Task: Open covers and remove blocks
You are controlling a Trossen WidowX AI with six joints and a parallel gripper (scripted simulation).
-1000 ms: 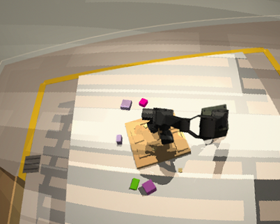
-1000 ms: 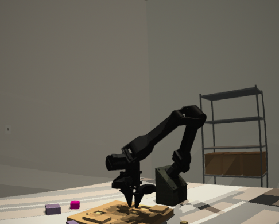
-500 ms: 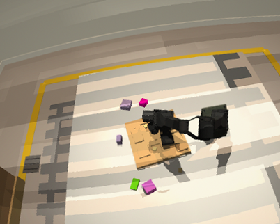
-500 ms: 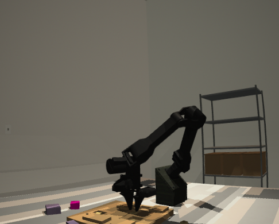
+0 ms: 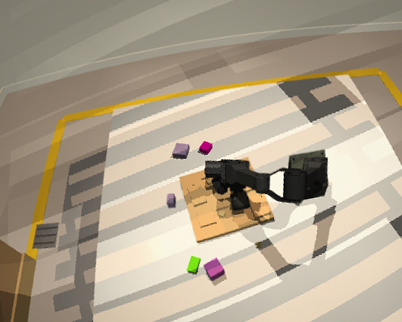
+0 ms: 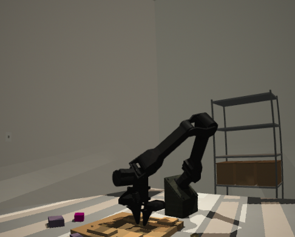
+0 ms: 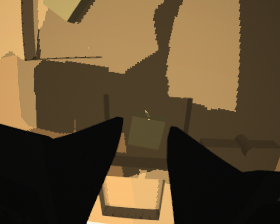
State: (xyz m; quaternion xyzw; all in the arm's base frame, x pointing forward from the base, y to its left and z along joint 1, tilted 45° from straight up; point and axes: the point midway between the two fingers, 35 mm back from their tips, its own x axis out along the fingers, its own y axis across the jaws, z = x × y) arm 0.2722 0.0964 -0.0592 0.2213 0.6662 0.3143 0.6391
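Right now my gripper tip is 4 cm short of the tan puzzle board and 1 cm to the right of it. From my gripper tip the other things lie so: green block: 25 cm to the left, 17 cm ahead, 1 cm below; magenta block: 27 cm to the right, 12 cm ahead, 1 cm below.
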